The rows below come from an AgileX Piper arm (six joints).
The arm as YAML. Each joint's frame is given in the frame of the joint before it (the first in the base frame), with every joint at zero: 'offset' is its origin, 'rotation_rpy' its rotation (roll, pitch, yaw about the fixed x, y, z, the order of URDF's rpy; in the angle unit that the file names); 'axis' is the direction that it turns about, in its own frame. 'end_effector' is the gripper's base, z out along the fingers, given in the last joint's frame.
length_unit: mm
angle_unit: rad
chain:
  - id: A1
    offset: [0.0, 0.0, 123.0]
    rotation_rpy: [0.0, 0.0, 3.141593]
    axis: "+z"
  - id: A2
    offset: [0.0, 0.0, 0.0]
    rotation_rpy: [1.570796, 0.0, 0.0]
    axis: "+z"
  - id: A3
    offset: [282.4, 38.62, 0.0]
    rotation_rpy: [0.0, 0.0, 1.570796]
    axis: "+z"
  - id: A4
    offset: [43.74, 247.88, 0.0]
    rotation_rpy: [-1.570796, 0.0, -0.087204]
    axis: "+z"
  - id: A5
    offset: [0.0, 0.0, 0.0]
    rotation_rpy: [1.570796, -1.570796, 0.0]
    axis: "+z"
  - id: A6
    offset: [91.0, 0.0, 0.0]
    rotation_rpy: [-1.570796, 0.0, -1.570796]
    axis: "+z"
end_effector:
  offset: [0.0, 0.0, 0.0]
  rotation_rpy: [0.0, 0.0, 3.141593]
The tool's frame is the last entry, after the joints.
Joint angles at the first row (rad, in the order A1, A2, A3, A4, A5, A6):
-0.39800, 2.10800, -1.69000, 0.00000, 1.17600, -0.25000
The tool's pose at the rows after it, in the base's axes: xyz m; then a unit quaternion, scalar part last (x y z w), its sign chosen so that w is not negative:
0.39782, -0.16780, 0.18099, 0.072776, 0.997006, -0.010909, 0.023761
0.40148, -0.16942, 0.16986, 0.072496, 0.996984, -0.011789, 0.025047
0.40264, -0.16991, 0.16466, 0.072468, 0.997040, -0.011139, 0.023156
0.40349, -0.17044, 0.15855, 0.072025, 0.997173, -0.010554, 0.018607
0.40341, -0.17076, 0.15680, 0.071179, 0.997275, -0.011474, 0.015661
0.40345, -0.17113, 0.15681, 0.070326, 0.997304, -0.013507, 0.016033
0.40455, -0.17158, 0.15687, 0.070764, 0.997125, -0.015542, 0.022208
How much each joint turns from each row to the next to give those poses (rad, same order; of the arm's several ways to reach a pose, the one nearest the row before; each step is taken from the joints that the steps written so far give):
0.00000, 0.03200, -0.00100, -0.00600, -0.01901, 0.00000
0.00000, 0.02601, -0.00003, -0.00100, -0.02897, 0.00000
-0.00001, 0.01200, 0.00000, 0.00000, -0.00800, -0.00001
0.00001, 0.01399, 0.00005, -0.00200, -0.00504, 0.00001
0.00000, 0.00400, -0.00001, -0.00400, 0.00101, 0.00000
0.00000, -0.00001, 0.00003, -0.00400, -0.00202, 0.00000
0.00001, 0.00001, -0.00006, 0.00000, -0.01296, 0.00101

